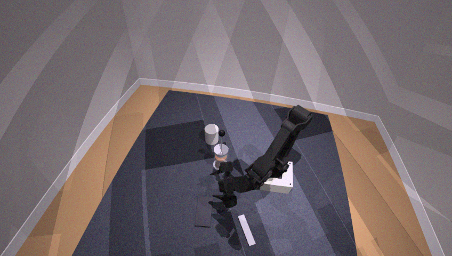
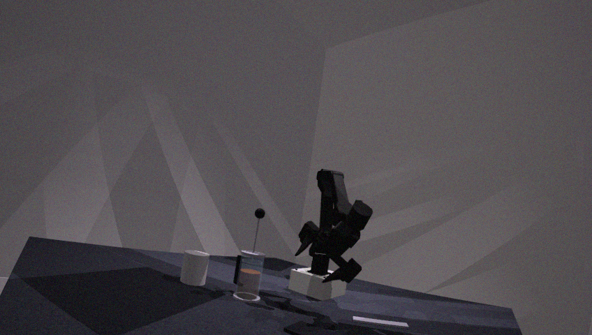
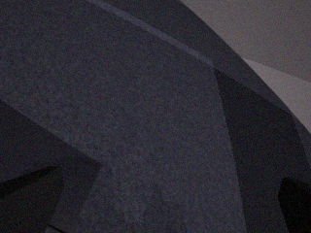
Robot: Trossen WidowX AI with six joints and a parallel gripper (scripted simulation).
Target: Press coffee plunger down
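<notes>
Right now my gripper tip is 220 mm to the left of the coffee press and 20 mm above it. Round my gripper tip: flat slab: 140 mm below, 80 mm to the left, 20 mm ahead.
</notes>
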